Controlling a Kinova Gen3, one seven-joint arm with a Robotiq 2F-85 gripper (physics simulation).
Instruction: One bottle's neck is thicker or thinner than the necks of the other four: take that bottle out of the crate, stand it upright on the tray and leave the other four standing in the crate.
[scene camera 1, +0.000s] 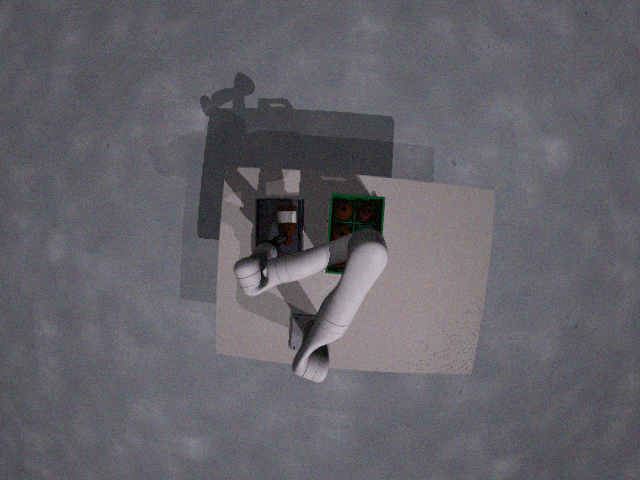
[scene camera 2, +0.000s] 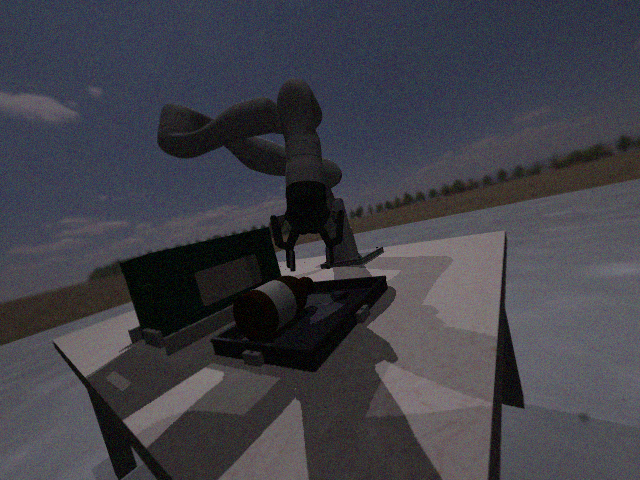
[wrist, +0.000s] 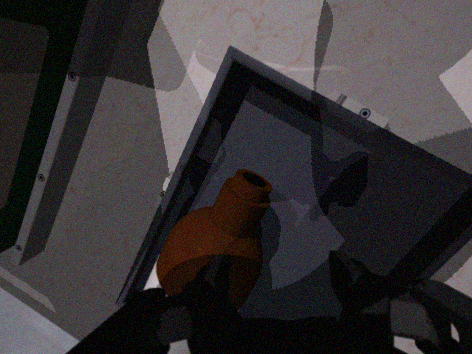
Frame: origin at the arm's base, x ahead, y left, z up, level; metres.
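Seen in the pictures: gripper, fingertip midpoint: (scene camera 1: 276, 238) (scene camera 2: 310, 270) (wrist: 277, 269); arm's base, origin of the base link: (scene camera 2: 344, 257).
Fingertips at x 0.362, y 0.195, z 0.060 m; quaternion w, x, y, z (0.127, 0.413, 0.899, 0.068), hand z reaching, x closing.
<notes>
Offsets run from my fingertips to a thing's top centre. "spot": to the spot under its first point. Level surfaces: height alone.
An amber bottle with a white label {dx +0.053, dy -0.029, dz +0.004 m} (scene camera 1: 286, 217) (scene camera 2: 279, 302) (wrist: 240, 220) lies on its side in the dark tray {dx +0.033, dy +0.007, dz -0.049 m} (scene camera 1: 266, 222) (scene camera 2: 330, 348) (wrist: 300, 89), along the crate side, its neck toward the arm's base. My gripper (scene camera 2: 310, 266) (wrist: 277, 269) is open and empty, above the tray near the neck end. In the wrist view its left finger covers part of the bottle's body. The green crate {dx +0.053, dy -0.286, dz +0.100 m} (scene camera 1: 356, 196) (scene camera 2: 165, 299) (wrist: 50, 100) stands beside the tray. Amber bottles {dx +0.139, dy -0.236, dz +0.088 m} (scene camera 1: 343, 209) {dx +0.141, dy -0.324, dz +0.088 m} (scene camera 1: 366, 211) {dx +0.053, dy -0.239, dz +0.088 m} (scene camera 1: 341, 230) stand in its compartments; the arm hides other compartments.
The crate's tall wall rises close beside the tray. Pale rails {spot: dx +0.147, dy -0.176, dz -0.060 m} (scene camera 2: 199, 330) (wrist: 41, 177) run along the crate's foot, and small clips (scene camera 2: 253, 357) (wrist: 367, 114) sit at the tray's outer edges. The arm crosses above the crate. Strong shadows cover the pale table {dz -0.075 m} (scene camera 1: 429, 268).
</notes>
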